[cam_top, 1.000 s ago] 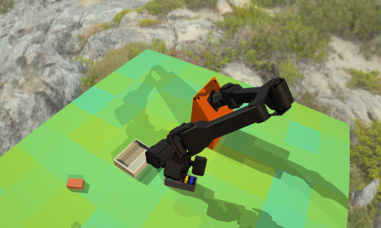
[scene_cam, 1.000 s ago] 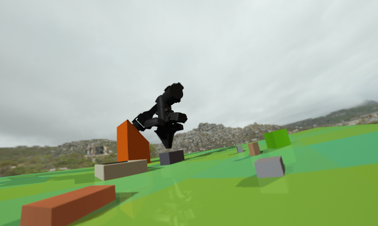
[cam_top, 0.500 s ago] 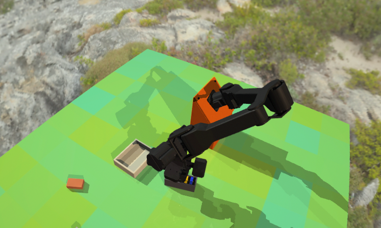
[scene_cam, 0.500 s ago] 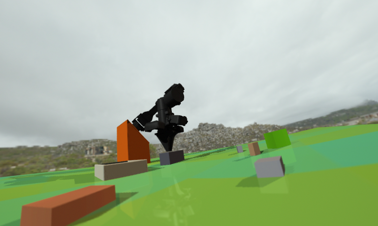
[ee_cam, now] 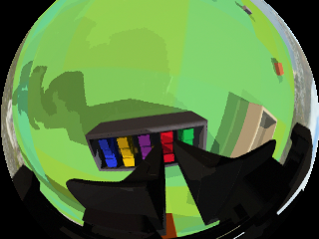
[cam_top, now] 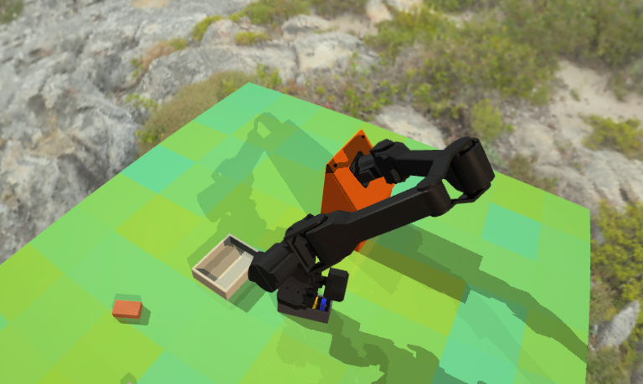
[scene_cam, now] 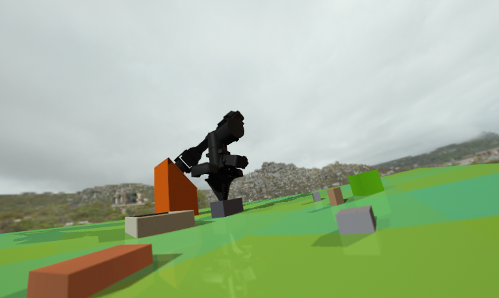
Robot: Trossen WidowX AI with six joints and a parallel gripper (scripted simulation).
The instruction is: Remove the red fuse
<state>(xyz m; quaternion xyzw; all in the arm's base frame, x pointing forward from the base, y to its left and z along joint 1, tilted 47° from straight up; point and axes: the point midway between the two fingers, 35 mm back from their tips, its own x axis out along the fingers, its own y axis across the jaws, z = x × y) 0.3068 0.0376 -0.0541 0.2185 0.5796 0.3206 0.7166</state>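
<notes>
My gripper tip is now 20 mm past the tray, 180 mm to the left of it and 30 mm above it. From my gripper tip the other things lie so: green cube (340 mm ahead, 40 mm to the left, 10 mm below); then red fuse (10 mm below).
</notes>
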